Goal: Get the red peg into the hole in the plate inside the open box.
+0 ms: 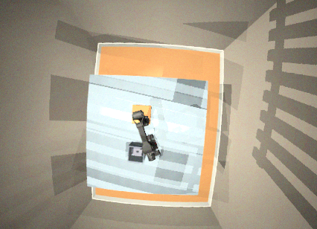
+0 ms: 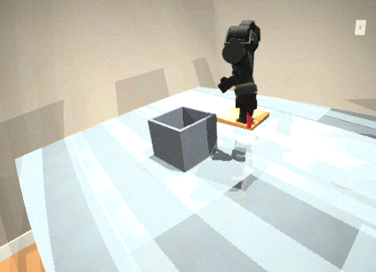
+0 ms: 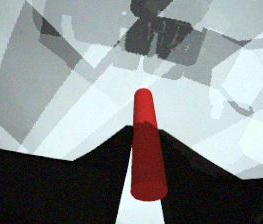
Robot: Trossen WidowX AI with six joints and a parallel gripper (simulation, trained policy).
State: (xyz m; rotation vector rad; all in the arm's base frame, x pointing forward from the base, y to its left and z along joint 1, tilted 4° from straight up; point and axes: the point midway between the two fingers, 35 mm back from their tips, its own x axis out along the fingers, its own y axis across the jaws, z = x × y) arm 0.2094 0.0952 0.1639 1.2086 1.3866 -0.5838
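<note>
Now: gripper tip 19 cm to the left of the grey plate, 11 cm short of it and 9 cm above it. Round my gripper tip: red peg 1 cm to the right.
</note>
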